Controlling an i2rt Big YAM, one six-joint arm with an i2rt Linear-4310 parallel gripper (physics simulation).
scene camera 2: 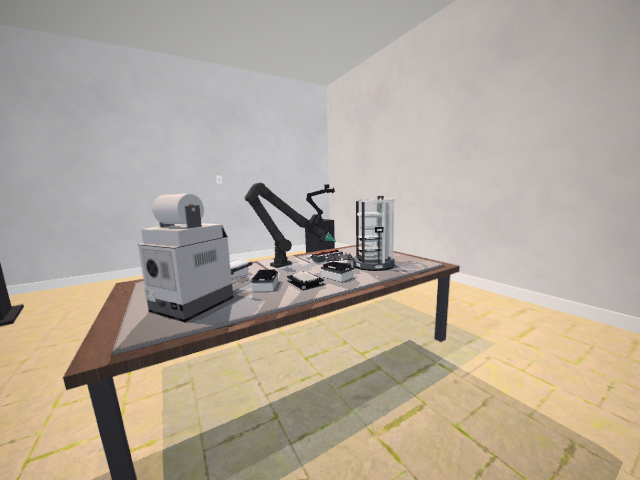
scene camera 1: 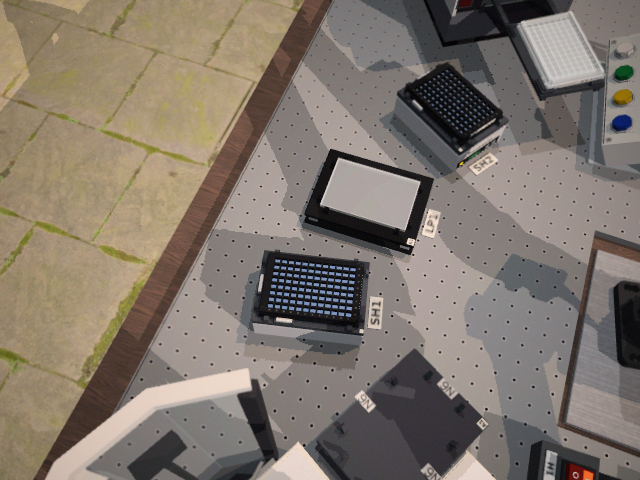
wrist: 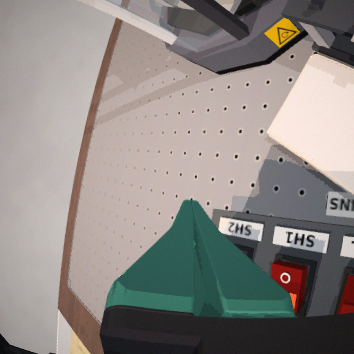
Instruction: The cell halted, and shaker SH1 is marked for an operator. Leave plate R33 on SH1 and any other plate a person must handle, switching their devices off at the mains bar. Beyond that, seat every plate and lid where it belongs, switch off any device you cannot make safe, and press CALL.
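Frame: origin at the arm's base, x ahead, y left, z up, level; millimetres.
Seen in the pictures: gripper, fingertip midpoint: [scene camera 2: 336, 241] [wrist: 188, 209]; arm's base, link origin: [scene camera 2: 281, 264].
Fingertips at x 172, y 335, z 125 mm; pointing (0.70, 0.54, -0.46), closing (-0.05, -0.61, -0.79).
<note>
Pixels of each thing's middle, then the offset from my fingertips to it. "*": a spot on its surface instead.
- SH1 switch, body centre: [wrist: 286, 286] dx -44, dy -17, dz -75 mm
- black plate with blue wells, body centre: [scene camera 1: 312, 288] [scene camera 2: 337, 266] dx +284, dy -281, dz -59 mm
- shaker SH1, surface spot: [scene camera 1: 310, 329] * dx +277, dy -231, dz -72 mm
- dark plate, body centre: [scene camera 1: 453, 102] [scene camera 2: 265, 274] dx +128, dy -621, dz -59 mm
- shaker SH2, surface spot: [scene camera 1: 426, 130] * dx +161, dy -584, dz -88 mm
- pale flat piece, body centre: [scene camera 1: 370, 193] [scene camera 2: 305, 276] dx +229, dy -455, dz -89 mm
- LP1, body centre: [scene camera 1: 369, 198] [scene camera 2: 305, 279] dx +229, dy -455, dz -102 mm
- white plate, body centre: [scene camera 1: 560, 48] [scene camera 2: 234, 263] dx -13, dy -711, dz -11 mm
- Black nest N6, body centre: [scene camera 1: 400, 435] [scene camera 2: 339, 260] dx +148, dy -126, dz -83 mm
- button box, body centre: [scene camera 1: 631, 98] [scene camera 2: 227, 270] dx -148, dy -700, dz -79 mm
- white slab, body centre: [wrist: 352, 126] dx +68, dy -53, dz -113 mm
- carousel base, body centre: [scene camera 2: 373, 231] dx +279, dy +38, dz +87 mm
- large grey machine, body centre: [scene camera 2: 186, 251] dx +94, dy -950, dz +107 mm
My gripper [wrist: 188, 209] [scene camera 2: 333, 240] is shut and empty, its green fingertips beside the SH2 end of the mains bar [wrist: 268, 232] [scene camera 1: 537, 460] in the wrist view; their height over it is unclear. The SH1 switch [wrist: 289, 278] is red with an orange part showing; the fingers mostly hide the SH2 switch. In scene camera 1, a black plate with blue wells [scene camera 1: 312, 287] sits on shaker SH1 [scene camera 1: 310, 331]. A dark plate [scene camera 1: 454, 100] sits on shaker SH2 [scene camera 1: 426, 130]. A pale flat piece [scene camera 1: 370, 193] lies on LP1 [scene camera 1: 359, 238]. A white plate [scene camera 1: 560, 49] rests on a black carrier.
Black nest N6 [scene camera 1: 408, 413] is near SH1. The button box [scene camera 1: 621, 135] has white, green, yellow and blue buttons. A white slab [wrist: 320, 115] lies beyond the mains bar. The carousel base [wrist: 220, 52] [scene camera 2: 374, 264] stands behind it. The large grey machine [scene camera 2: 186, 268] stands at the table's left.
</note>
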